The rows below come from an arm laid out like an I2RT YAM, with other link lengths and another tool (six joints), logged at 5 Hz.
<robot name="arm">
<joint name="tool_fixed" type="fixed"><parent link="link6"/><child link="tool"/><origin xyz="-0.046 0.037 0.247" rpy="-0.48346 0 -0.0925"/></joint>
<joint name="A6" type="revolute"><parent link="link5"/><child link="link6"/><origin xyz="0.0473 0 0.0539" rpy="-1.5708 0 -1.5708"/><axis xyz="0 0 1"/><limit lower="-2.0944" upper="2.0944"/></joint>
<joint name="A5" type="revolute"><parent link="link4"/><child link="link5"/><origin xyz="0.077 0.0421 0.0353" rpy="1.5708 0 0"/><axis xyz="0 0 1"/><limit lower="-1.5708" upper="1.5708"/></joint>
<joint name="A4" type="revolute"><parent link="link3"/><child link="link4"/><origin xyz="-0.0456 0.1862 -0.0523" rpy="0 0 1.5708"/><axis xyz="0 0 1"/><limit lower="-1.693" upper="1.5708"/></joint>
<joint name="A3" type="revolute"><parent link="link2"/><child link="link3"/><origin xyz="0 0.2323 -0.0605" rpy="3.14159 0 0"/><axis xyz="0 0 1"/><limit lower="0" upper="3.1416"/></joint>
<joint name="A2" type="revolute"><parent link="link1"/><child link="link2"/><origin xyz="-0.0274 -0.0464 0.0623" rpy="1.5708 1.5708 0"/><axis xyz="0 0 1"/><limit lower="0" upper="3.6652"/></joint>
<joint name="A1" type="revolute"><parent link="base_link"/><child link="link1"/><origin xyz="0 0 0.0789" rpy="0 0 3.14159"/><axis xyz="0 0 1"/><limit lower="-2.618" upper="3.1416"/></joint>
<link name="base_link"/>
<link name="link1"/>
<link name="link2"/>
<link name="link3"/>
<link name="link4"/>
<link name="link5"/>
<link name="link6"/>
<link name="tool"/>
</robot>
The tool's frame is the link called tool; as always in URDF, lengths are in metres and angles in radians.
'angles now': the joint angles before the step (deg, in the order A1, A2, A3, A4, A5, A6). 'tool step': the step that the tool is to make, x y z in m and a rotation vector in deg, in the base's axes. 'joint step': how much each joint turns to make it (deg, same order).
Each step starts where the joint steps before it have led.
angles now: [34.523, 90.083, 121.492, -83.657, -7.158, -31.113]
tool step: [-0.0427, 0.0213, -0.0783, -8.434, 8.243, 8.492]
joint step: [5.237, 4.351, -7.094, -0.685, -0.234, -3.725]
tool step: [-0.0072, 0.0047, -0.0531, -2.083, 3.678, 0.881]
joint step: [0.561, 0.251, -13.074, 9.171, -0.835, 0.015]
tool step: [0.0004, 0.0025, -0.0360, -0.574, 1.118, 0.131]
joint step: [0.004, 0.033, -10.025, 8.832, -0.312, -0.017]
